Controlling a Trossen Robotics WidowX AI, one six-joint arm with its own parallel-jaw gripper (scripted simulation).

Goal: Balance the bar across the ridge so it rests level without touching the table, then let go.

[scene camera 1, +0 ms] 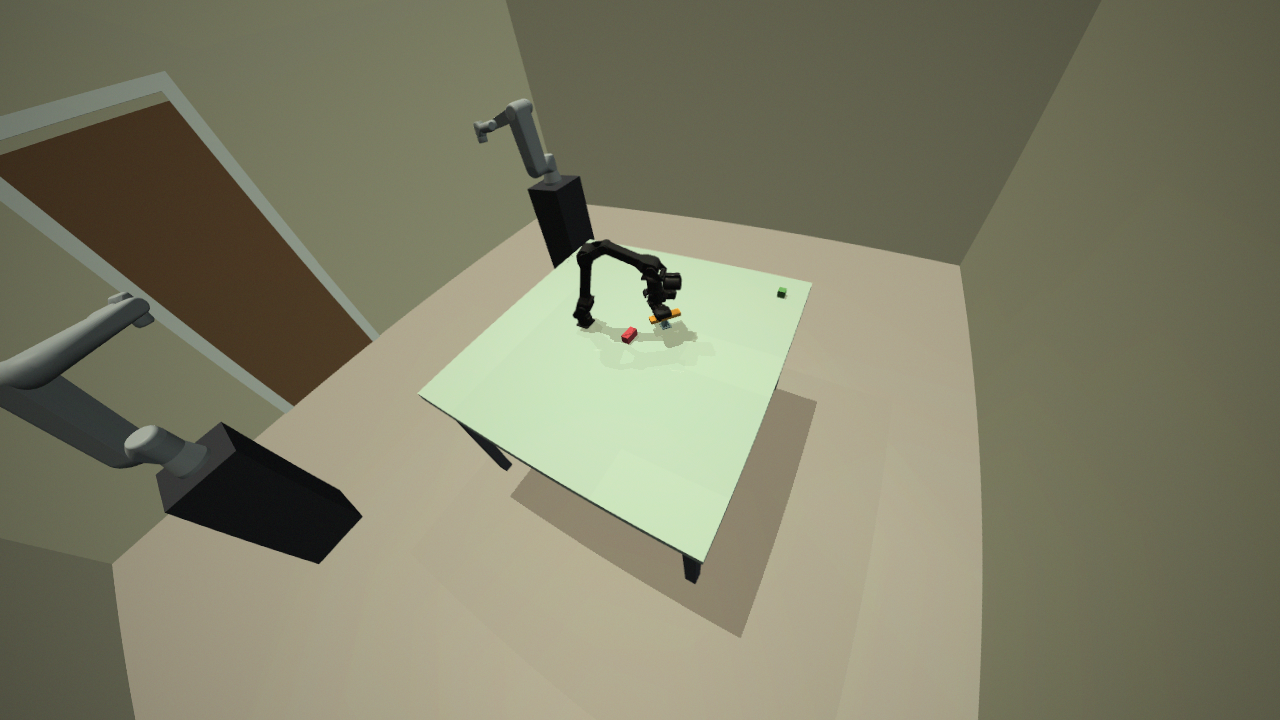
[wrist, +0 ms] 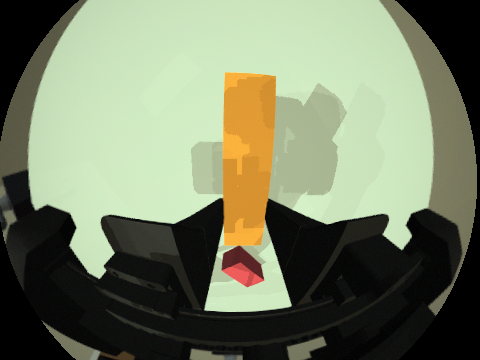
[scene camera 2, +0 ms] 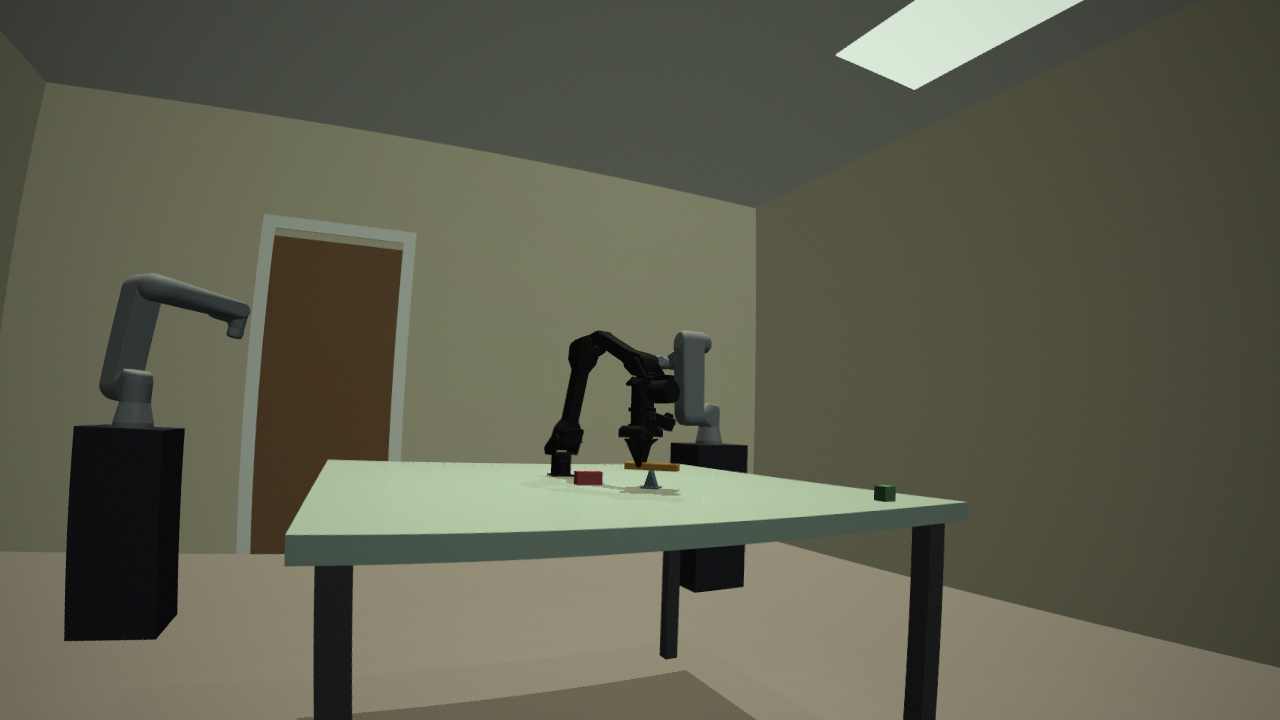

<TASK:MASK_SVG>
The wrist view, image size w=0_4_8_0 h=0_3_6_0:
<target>gripper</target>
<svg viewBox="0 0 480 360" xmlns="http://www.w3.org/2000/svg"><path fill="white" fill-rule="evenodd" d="M97 359L97 360L115 360L115 359L112 359L112 357L111 357L111 359L109 359L109 357L107 357L107 356L105 356L105 357L104 357L104 356L101 356L101 355L99 356L99 359ZM5 243L17 280L43 323L105 355L117 357L124 351L140 360L191 360L191 349L243 353L243 360L289 360L289 345L323 336L327 345L308 351L311 357L303 360L399 360L435 319L428 305L453 283L463 253L460 228L431 209L411 213L405 227L412 239L400 249L383 236L389 221L384 213L327 225L268 199L265 223L292 307L205 311L223 235L223 199L176 224L104 215L100 225L115 255L104 264L107 272L100 279L69 248L77 228L63 209L47 204L13 221Z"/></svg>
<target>orange bar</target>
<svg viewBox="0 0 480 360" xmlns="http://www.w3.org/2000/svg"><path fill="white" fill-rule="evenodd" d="M224 72L223 228L225 245L261 245L273 160L272 148L273 137L275 137L275 128L273 127L275 127L276 76Z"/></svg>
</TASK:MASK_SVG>
